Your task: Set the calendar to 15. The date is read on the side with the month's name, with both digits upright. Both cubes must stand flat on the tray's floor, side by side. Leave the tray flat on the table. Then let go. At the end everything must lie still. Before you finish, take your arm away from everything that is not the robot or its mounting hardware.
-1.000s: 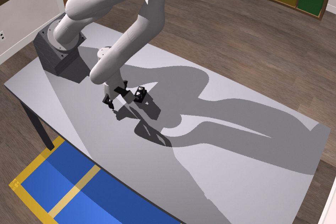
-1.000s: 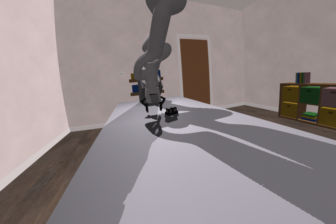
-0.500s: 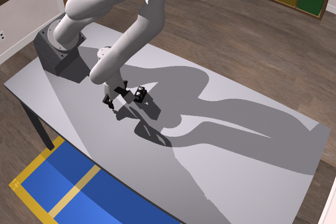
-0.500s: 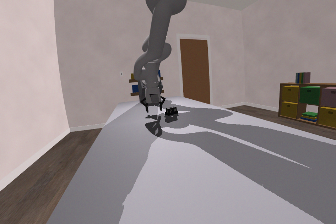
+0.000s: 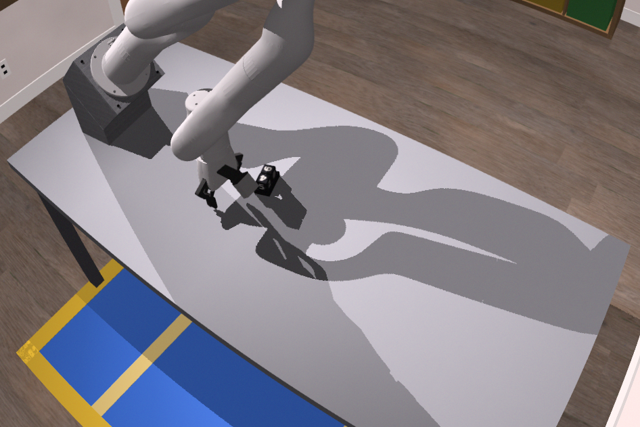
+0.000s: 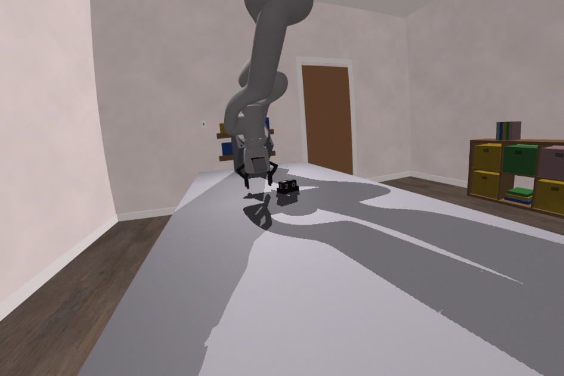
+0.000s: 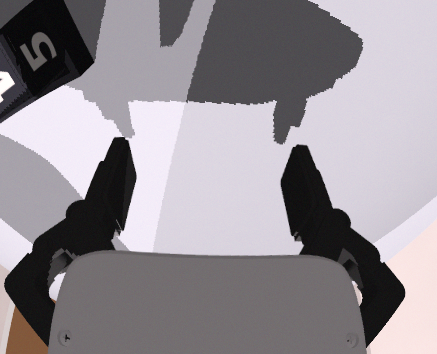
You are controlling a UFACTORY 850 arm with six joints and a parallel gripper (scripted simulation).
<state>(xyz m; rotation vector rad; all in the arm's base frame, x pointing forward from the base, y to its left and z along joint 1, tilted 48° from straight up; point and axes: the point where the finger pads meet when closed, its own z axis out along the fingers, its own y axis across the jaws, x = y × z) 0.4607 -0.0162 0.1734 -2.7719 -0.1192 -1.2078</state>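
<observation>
Right now my hand is 50 mm short of the black number cube and 100 mm to the right of it. From my hand the other things lie so: black tray (40 mm ahead, 110 mm to the left, 20 mm below).
</observation>
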